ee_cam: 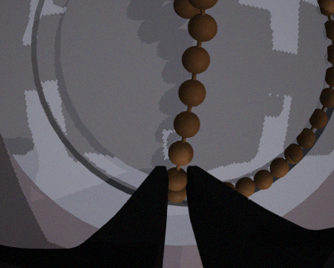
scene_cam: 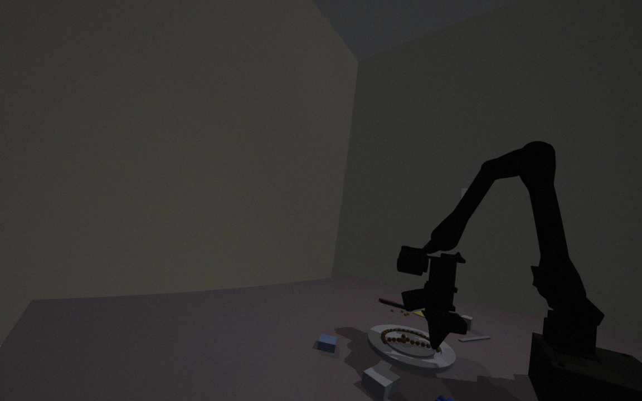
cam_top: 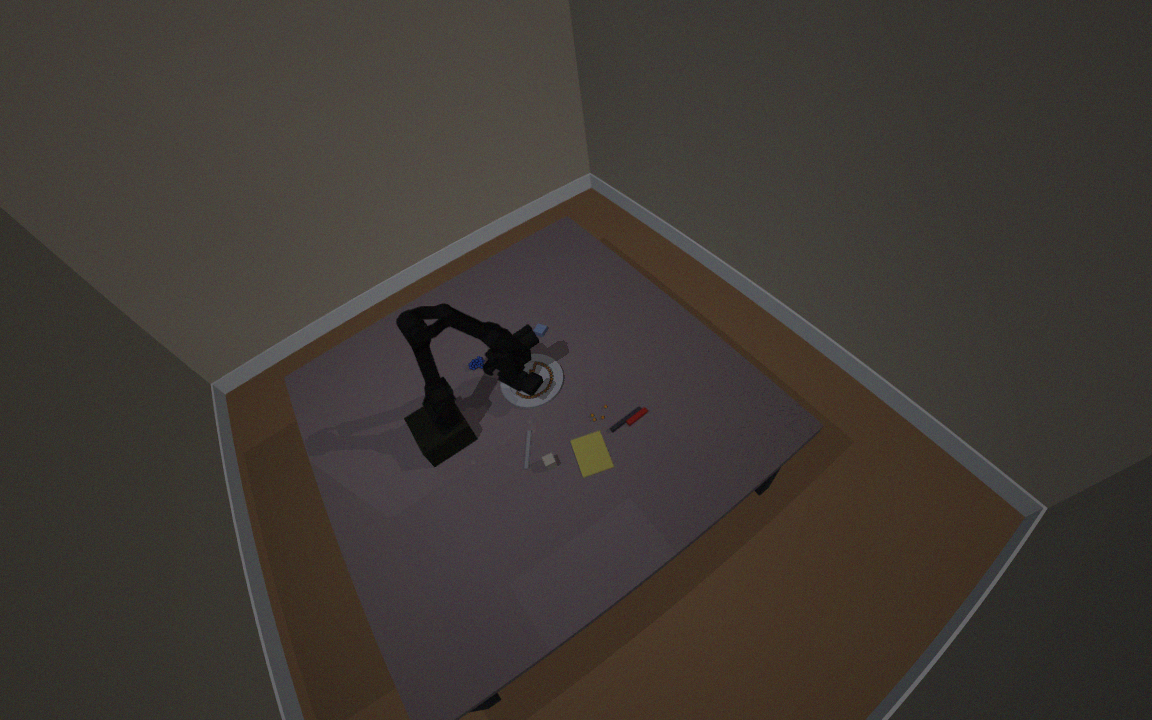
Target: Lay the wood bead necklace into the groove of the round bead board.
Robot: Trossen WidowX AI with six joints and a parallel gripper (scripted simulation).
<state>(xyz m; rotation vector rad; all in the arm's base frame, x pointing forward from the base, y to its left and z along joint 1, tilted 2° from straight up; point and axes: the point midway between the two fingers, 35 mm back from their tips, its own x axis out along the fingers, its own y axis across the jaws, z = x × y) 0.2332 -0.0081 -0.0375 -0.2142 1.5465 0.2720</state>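
Now: the round bead board 5 cm ahead of my gripper tip and 1 cm below it. From my gripper tip the other things lie so: grey block (19 cm to the left, 6 cm ahead); blue block (20 cm ahead, 15 cm to the left, 1 cm below); thin stick (18 cm to the right, 10 cm behind, 1 cm below).
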